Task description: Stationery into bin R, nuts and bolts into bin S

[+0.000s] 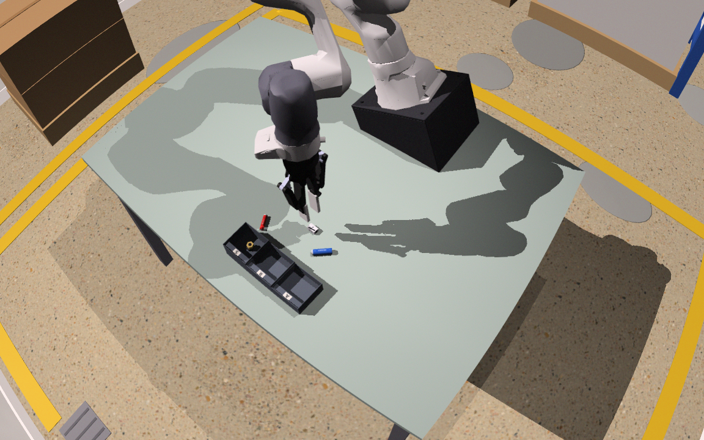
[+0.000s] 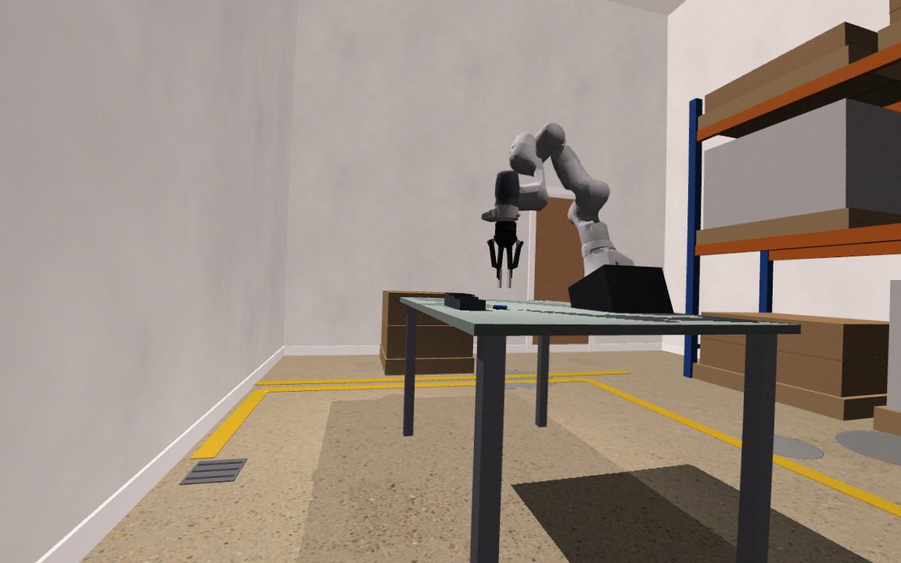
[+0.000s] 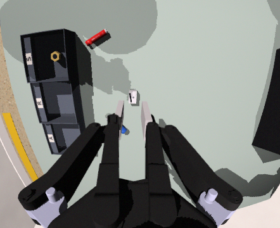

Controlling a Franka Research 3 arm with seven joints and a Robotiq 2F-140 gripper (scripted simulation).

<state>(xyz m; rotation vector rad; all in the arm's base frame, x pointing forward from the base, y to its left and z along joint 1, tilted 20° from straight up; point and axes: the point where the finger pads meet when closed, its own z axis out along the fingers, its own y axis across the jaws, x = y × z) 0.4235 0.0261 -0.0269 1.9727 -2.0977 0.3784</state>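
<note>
Right now my hand is 100 mm above the small white block. Round my hand: red cylinder (110 mm to the right, 100 mm below, 60 mm ahead); blue cylinder (100 mm below, 60 mm to the left, 40 mm ahead); brass nut (140 mm ahead, 90 mm below, 80 mm to the right).
</note>
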